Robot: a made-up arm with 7 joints.
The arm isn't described. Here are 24 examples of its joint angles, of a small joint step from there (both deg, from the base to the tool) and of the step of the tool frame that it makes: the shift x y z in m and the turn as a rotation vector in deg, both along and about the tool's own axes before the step.
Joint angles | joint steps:
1: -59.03 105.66 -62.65 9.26 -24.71 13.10 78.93 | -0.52 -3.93 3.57 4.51 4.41 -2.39 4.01
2: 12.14 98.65 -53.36 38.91 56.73 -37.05 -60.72 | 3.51 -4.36 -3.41 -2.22 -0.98 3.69 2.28
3: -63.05 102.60 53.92 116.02 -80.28 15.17 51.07 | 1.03 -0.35 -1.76 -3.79 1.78 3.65 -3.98
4: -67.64 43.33 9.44 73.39 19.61 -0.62 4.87 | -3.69 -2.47 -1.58 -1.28 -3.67 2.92 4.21
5: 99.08 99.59 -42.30 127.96 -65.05 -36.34 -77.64 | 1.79 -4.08 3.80 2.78 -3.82 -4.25 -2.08
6: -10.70 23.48 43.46 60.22 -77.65 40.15 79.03 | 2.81 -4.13 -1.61 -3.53 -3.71 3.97 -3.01
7: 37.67 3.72 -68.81 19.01 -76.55 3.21 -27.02 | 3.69 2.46 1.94 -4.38 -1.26 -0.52 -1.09
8: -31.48 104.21 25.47 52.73 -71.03 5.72 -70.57 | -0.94 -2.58 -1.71 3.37 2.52 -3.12 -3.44
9: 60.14 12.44 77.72 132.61 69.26 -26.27 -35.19 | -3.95 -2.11 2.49 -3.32 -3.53 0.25 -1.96
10: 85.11 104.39 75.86 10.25 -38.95 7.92 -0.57 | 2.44 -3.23 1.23 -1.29 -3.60 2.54 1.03
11: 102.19 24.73 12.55 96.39 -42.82 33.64 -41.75 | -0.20 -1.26 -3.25 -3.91 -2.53 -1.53 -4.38
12: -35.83 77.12 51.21 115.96 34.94 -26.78 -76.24 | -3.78 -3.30 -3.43 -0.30 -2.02 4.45 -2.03
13: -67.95 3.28 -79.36 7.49 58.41 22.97 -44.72 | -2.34 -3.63 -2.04 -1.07 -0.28 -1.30 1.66
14: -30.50 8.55 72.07 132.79 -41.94 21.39 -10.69 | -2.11 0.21 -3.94 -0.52 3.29 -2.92 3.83
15: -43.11 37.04 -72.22 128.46 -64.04 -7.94 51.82 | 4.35 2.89 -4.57 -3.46 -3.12 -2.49 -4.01
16: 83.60 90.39 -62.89 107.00 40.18 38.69 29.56 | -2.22 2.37 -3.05 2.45 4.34 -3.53 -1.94
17: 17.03 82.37 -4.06 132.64 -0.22 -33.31 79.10 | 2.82 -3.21 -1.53 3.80 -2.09 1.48 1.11
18: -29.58 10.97 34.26 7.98 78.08 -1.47 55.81 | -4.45 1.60 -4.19 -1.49 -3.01 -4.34 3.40
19: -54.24 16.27 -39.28 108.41 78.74 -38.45 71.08 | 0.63 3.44 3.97 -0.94 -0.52 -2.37 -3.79
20: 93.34 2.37 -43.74 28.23 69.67 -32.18 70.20 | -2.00 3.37 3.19 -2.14 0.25 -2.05 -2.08
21: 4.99 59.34 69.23 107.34 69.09 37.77 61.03 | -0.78 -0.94 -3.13 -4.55 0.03 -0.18 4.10
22: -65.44 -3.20 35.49 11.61 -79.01 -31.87 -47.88 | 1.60 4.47 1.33 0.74 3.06 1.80 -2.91
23: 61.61 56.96 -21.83 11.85 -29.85 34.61 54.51 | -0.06 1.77 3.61 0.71 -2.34 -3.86 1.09
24: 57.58 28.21 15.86 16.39 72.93 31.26 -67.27 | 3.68 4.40 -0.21 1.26 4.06 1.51 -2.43
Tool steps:
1: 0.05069 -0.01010 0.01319 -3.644 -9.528 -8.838
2: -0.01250 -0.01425 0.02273 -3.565 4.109 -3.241
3: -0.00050 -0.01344 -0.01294 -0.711 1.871 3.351
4: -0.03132 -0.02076 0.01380 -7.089 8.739 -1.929
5: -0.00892 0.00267 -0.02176 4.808 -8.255 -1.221
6: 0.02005 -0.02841 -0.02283 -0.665 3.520 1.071
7: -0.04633 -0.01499 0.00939 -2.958 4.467 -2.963
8: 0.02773 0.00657 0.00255 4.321 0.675 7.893
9: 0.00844 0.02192 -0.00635 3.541 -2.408 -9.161
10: -0.02716 -0.02230 0.00031 -3.685 6.235 -0.436
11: -0.00200 -0.01911 0.02035 0.483 -3.112 -2.267
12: -0.01563 0.01818 0.02695 0.389 5.567 -9.512
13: -0.01023 -0.02789 0.02070 -4.093 -2.010 -2.468
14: 0.00420 -0.00951 0.00583 -9.283 -4.536 3.726
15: -0.00797 -0.01708 -0.00757 -3.225 0.688 -5.618
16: -0.01299 -0.01625 -0.00664 -4.377 -0.851 1.194
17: 0.01444 0.01123 -0.00183 1.210 1.759 -3.340
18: 0.02456 0.01803 0.03180 0.969 4.087 -10.008
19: 0.02478 0.01360 0.00950 3.138 3.561 -6.495
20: 0.00527 0.00683 0.04439 8.730 0.536 -2.656
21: -0.02269 0.01646 0.00939 -1.626 -0.458 6.107
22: -0.01563 0.03438 -0.02608 9.298 2.779 -2.355
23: -0.01004 0.01291 0.00821 0.223 -3.007 -1.196
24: 0.03843 0.00660 0.03723 -3.731 0.233 3.857
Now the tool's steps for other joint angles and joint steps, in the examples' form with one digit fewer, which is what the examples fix.
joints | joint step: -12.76 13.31 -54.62 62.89 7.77 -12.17 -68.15 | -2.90 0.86 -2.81 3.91 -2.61 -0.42 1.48
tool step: 0.0015 -0.0003 0.0279 -6.02 -1.97 0.90
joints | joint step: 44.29 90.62 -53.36 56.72 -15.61 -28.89 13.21 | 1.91 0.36 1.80 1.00 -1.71 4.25 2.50
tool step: -0.0011 0.0146 0.0059 0.50 4.69 -0.20
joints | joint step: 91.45 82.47 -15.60 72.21 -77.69 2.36 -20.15 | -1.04 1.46 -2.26 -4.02 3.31 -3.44 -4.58
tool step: 0.0005 -0.0197 0.0107 -0.49 -4.20 2.66
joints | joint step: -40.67 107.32 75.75 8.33 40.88 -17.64 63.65 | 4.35 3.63 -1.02 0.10 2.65 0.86 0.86
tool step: 0.0346 0.0102 -0.0059 0.58 -6.13 -0.78
